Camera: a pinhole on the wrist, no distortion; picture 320 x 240 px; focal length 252.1 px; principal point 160.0 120.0 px. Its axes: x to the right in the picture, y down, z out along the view. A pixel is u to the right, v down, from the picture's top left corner.
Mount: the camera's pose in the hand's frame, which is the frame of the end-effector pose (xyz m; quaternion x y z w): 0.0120 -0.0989 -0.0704 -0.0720 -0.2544 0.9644 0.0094
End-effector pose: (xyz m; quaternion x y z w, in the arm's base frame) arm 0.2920 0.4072 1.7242 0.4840 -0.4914 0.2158 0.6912
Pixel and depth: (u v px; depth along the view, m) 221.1 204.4 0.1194
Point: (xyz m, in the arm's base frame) 0.4213 0.3218 1.6082
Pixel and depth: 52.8 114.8 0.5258
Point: 0.4404 -0.1457 1.7203
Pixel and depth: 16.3 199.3 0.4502
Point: 0.5993 -0.0772 1.7103
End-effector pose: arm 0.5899 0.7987 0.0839 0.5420 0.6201 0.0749 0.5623
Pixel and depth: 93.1 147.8 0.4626
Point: 0.6318 0.5343 -0.3360
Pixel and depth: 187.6 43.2 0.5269
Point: 0.7905 0.3847 -0.1519
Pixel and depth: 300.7 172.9 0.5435
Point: 0.4806 0.1886 -0.1131
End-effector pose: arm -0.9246 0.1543 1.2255 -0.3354 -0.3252 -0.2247 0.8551
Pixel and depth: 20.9 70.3 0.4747
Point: -1.1153 0.2446 1.7168
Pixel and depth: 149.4 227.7 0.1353
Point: -1.0625 0.0222 1.3275
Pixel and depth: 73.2 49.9 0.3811
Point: -1.1194 0.2406 1.5557
